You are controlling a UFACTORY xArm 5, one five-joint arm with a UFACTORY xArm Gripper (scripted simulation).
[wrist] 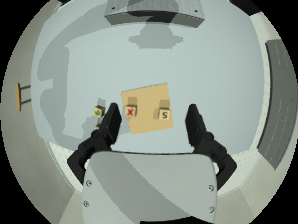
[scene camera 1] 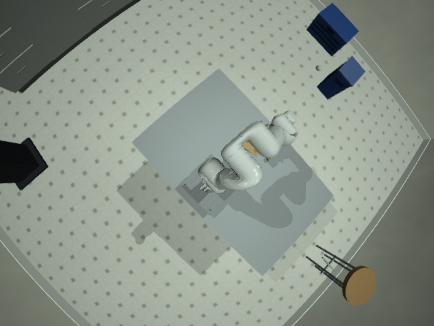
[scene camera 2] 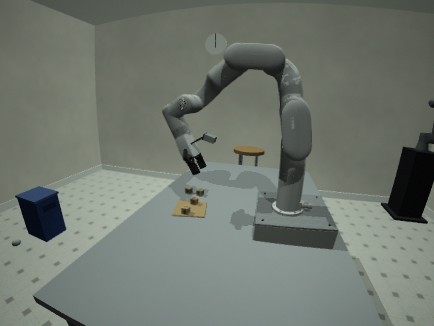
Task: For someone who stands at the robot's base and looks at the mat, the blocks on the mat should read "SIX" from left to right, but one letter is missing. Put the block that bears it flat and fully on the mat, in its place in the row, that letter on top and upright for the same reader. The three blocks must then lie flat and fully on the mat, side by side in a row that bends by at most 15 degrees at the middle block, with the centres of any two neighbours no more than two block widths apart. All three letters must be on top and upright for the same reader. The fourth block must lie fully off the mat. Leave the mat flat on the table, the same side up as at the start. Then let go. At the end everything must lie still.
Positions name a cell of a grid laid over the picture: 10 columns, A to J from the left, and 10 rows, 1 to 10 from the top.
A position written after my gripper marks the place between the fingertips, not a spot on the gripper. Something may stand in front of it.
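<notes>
There is a tan mat (wrist: E5) in the scene. As for my gripper, I can see it at (scene camera 2: E6), and it appears again at (wrist: F5).
</notes>
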